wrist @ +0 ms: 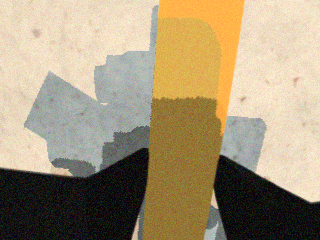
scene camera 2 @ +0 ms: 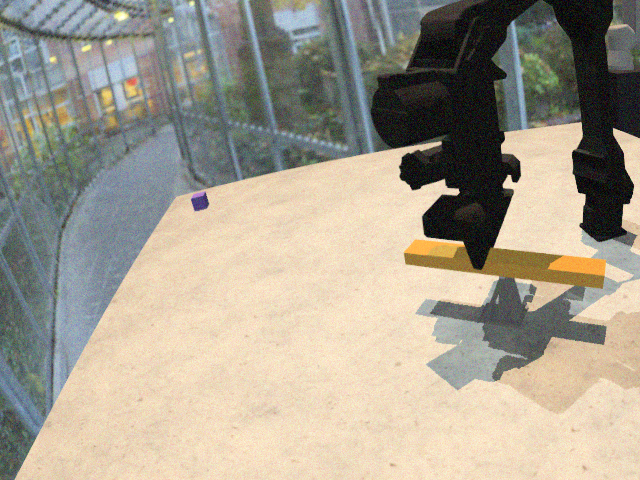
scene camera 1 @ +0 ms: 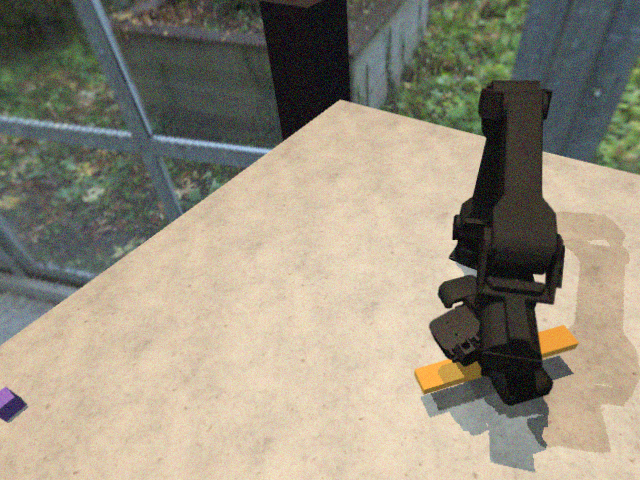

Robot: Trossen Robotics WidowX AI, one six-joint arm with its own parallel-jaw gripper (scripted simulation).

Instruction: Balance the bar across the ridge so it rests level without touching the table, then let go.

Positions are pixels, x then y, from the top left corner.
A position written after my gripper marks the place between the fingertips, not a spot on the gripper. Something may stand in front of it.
Labels:
My gripper shows in the wrist view (181,159), in scene camera 2 (482,260) and in scene camera 1 (478,364). An orange bar shows in the wrist view (195,58), in scene camera 2 and in scene camera 1. The same spot on the orange bar: (scene camera 2: 579,271) is (scene camera 1: 560,346).

